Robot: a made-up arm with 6 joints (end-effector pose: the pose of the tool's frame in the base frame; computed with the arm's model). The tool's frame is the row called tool. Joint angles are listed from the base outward.
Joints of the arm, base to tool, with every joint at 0 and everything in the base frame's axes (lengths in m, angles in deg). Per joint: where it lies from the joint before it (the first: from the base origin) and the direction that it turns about. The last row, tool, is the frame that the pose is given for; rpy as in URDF.
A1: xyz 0.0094 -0.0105 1.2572 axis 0 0 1
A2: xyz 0.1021 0.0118 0.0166 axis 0 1 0
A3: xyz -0.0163 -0.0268 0.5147 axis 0 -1 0
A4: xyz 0.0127 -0.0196 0.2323 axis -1 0 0
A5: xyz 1.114 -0.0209 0.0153 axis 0 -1 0
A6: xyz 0.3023 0.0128 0.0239 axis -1 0 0
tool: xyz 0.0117 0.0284 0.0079 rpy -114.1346 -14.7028 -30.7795
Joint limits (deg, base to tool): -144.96..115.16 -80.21..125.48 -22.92..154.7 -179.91..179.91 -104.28..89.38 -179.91..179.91
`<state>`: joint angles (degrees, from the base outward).
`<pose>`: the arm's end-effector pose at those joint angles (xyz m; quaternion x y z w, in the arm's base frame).
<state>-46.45 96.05 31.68 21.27 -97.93 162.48</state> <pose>0.6134 -0.8967 0.2380 -0.4409 -0.6266 0.5965 0.2392</pose>
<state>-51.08 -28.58 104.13 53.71 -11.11 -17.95</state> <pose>-0.8273 0.9787 2.6317 0.1855 0.0336 0.9580 0.2162</pose>
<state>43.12 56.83 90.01 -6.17 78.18 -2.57</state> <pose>0.9096 0.7637 2.6735 -0.1000 -0.3641 -0.5841 0.7185</pose>
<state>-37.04 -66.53 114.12 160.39 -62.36 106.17</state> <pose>-1.3681 0.8840 0.9643 -0.0010 0.9786 0.0337 0.2028</pose>
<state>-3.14 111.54 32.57 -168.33 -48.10 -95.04</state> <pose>1.2597 -0.0584 -0.1711 0.9661 0.1736 0.0358 0.1877</pose>
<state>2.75 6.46 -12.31 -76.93 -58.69 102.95</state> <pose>1.4122 0.2702 1.5325 -0.8510 -0.2746 0.1534 0.4205</pose>
